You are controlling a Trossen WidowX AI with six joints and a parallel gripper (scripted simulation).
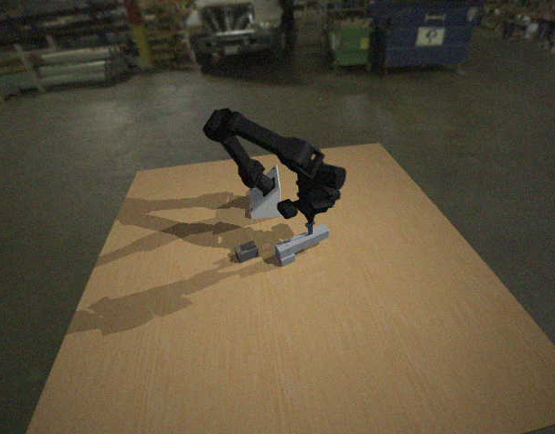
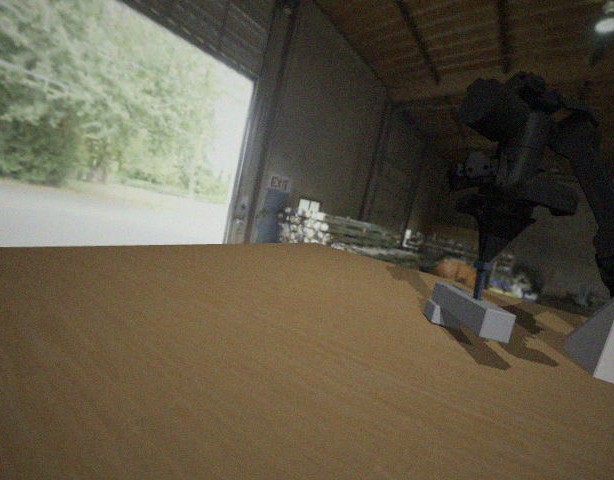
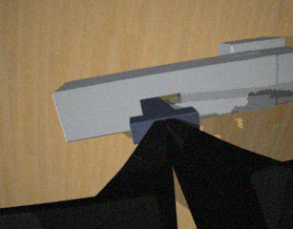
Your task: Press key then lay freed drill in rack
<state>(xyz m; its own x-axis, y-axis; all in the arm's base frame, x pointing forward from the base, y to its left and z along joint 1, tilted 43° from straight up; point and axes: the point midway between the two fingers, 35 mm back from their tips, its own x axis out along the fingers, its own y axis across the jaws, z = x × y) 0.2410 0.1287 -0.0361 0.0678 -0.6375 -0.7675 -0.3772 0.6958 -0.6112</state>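
My gripper tip is 10 mm short of the grey block, 30 mm to the left of it and 80 mm above it. From my gripper tip the other things lie so: dark blue key: 30 mm below; drill: 20 mm ahead, 50 mm to the right, 70 mm below; dark grey rack: 210 mm to the right, 110 mm below.
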